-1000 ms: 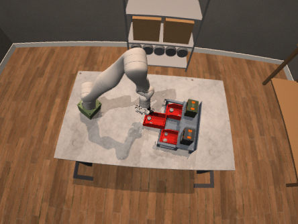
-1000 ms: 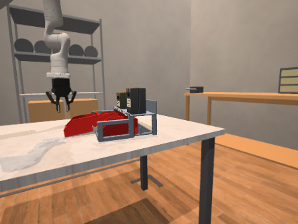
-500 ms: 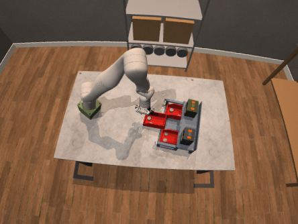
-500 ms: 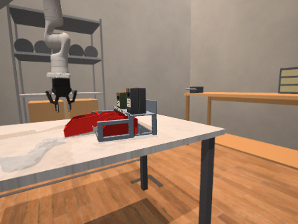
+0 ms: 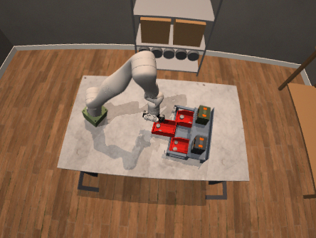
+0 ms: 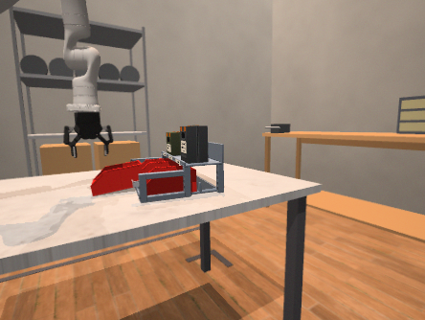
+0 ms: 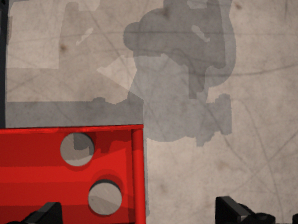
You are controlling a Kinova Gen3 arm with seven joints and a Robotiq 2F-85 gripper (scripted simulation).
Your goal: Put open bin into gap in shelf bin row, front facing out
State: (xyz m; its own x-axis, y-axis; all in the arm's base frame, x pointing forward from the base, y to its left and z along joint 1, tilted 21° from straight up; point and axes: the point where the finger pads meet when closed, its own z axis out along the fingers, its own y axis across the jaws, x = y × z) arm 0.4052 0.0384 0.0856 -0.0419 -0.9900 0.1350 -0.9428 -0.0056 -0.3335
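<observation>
Now: the grey round part 5 cm ahead of my hand, 3 cm to the right of it and 11 cm below it. The rest, counted from my hand: black tool case 32 cm ahead, 13 cm to the right, 3 cm above; grey shelf 26 cm ahead, 1 cm to the right, 6 cm below.
</observation>
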